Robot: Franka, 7 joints.
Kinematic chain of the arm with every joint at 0, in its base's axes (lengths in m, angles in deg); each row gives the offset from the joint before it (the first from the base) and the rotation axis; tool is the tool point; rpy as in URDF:
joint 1: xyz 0 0 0.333 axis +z
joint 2: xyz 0 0 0 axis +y
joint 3: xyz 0 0 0.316 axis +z
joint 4: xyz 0.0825 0 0 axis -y
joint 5: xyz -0.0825 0 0.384 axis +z
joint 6: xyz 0 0 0 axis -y
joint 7: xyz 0.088 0 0 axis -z
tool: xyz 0 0 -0.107 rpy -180 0 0
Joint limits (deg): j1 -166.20..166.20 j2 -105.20..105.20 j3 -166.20..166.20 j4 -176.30..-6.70 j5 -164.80..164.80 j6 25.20..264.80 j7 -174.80..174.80
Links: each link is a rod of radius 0.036 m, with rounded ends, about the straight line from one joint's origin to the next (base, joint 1, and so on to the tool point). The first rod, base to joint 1, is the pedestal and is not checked.
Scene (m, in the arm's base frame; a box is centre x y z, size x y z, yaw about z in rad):
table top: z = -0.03
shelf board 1: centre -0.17 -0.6 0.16 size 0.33 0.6 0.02 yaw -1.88
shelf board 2: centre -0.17 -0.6 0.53 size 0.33 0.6 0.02 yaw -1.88
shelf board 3: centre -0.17 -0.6 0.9 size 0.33 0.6 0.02 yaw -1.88
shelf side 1: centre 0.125 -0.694 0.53 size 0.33 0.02 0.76 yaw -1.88
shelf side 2: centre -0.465 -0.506 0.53 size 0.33 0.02 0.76 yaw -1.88
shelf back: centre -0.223 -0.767 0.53 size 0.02 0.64 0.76 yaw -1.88
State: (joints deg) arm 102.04 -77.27 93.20 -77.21 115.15 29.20 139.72
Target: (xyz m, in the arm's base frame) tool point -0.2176 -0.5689 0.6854
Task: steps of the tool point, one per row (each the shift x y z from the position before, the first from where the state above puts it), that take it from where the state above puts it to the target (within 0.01 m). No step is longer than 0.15 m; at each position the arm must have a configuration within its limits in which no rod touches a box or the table.
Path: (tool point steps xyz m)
1: 0.0026 0.0489 0.0120
2: 0.0110 0.0589 0.0081
3: 0.0199 0.0666 0.0013
4: 0.0295 0.0715 -0.0070
5: 0.0391 0.0737 -0.0143
6: -0.0256 -0.0257 0.0841
7: -0.0076 -0.0088 0.0952
8: 0.0140 0.0076 0.0985
9: 0.0372 0.0221 0.0934
10: -0.0464 -0.0884 0.0008
11: -0.0347 -0.0799 -0.0102
12: -0.0148 -0.0650 -0.0052
13: 0.0074 -0.0439 0.0146

